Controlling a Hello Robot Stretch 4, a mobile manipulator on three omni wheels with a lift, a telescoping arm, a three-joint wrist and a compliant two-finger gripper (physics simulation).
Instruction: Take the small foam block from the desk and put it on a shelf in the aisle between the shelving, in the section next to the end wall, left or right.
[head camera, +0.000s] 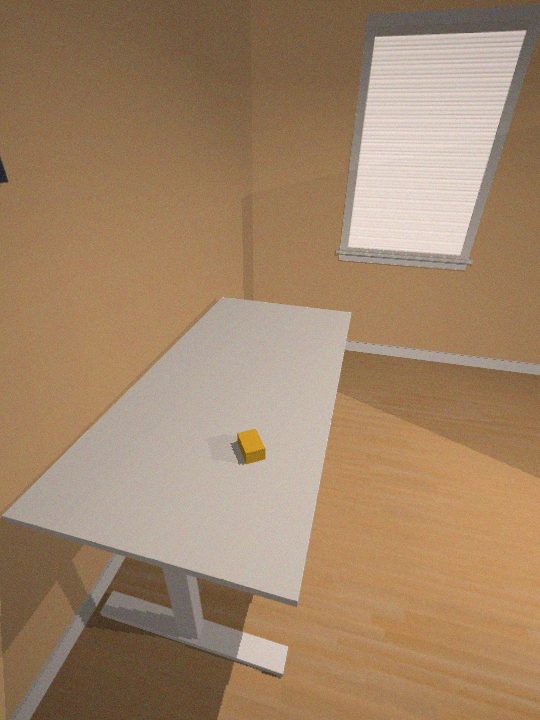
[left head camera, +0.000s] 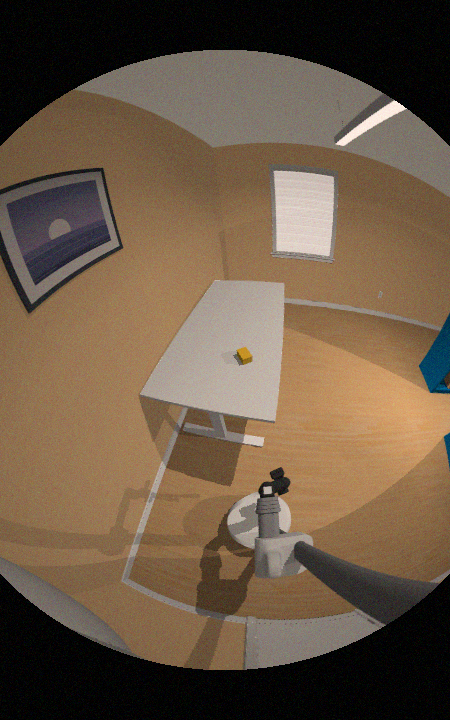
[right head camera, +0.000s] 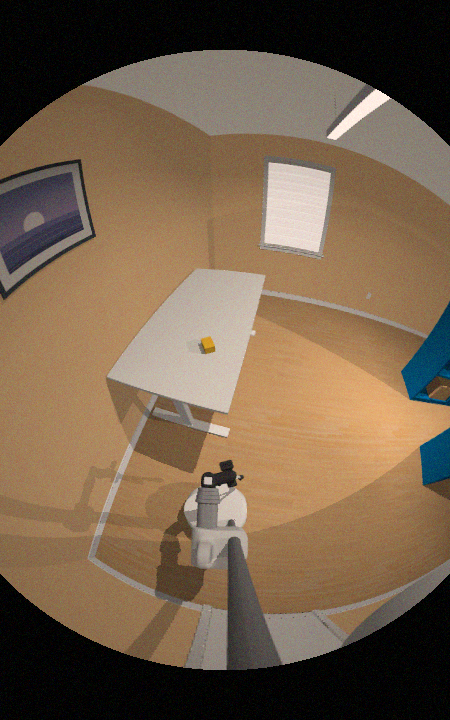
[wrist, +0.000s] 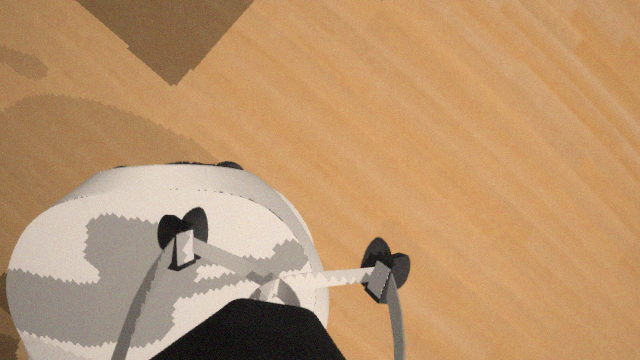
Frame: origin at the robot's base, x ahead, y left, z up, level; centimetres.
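Seen in the pictures: gripper, fingertip midpoint: (wrist: 286, 243).
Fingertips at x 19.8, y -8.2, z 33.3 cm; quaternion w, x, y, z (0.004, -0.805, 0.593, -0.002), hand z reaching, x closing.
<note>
A point is followed by its place in that frame.
A small orange-yellow foam block (head camera: 251, 446) @[y 4.9, x 88.1, z 73.8 cm] (left head camera: 244, 355) @[y 5.0, x 88.1, z 73.8 cm] (right head camera: 208, 345) @[y 4.3, x 87.6, z 73.8 cm] lies on the white desk (head camera: 174, 494) @[y 25.0, x 74.4, z 69.2 cm] (left head camera: 212, 382) @[y 23.5, x 73.5, z 69.3 cm] (right head camera: 175, 376) @[y 21.3, x 68.7, z 69.3 cm], nearer its right long edge. My gripper (wrist: 286, 243) @[y -8.2, x 19.8, z 33.3 cm] is open, its two fingertips well apart with nothing between them. It hangs above my round white base, short of the desk's near end and away from the block. Blue shelving (left head camera: 439, 361) @[y -236.4, x 97.7, z 33.5 cm] (right head camera: 428, 371) @[y -234.3, x 88.9, z 41.1 cm] shows in part at the right edge of both side head views; the aisle and its end wall cannot be made out.
A second blue shelving piece (right head camera: 437, 456) @[y -213.4, x -1.7, z 22.3 cm] stands nearer at the right edge, with a gap between the two. The desk's white foot (head camera: 261, 654) (left head camera: 249, 439) (right head camera: 212, 427) stands on the wood floor. A wall runs along the desk's left side. A window (head camera: 430, 145) @[y -95.8, x 272.3, z 147.2 cm] is in the far wall.
</note>
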